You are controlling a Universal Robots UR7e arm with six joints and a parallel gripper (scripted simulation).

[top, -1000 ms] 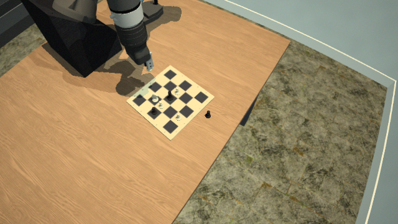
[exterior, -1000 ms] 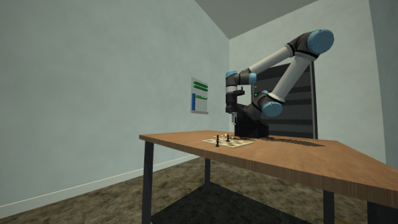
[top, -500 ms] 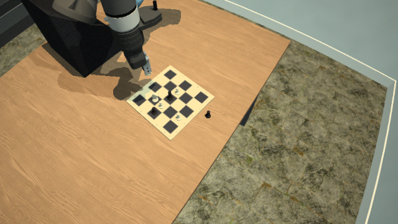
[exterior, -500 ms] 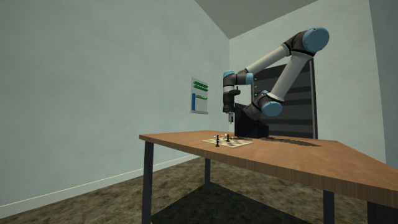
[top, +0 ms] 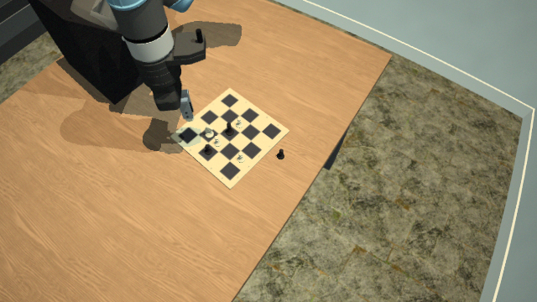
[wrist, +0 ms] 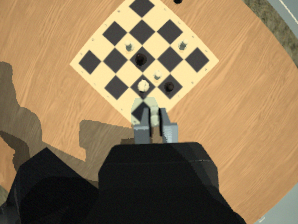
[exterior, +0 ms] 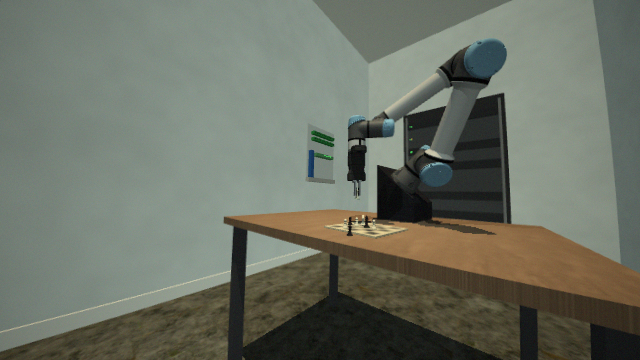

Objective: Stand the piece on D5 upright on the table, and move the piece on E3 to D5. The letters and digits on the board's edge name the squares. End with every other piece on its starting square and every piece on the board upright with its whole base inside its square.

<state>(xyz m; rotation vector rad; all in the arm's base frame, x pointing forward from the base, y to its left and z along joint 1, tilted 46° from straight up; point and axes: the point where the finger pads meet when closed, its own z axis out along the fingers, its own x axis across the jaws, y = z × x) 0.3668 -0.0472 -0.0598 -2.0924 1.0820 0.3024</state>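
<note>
Now: hand 140 mm above the chessboard, 70 mm to the right of it and 50 mm short of it.
</note>
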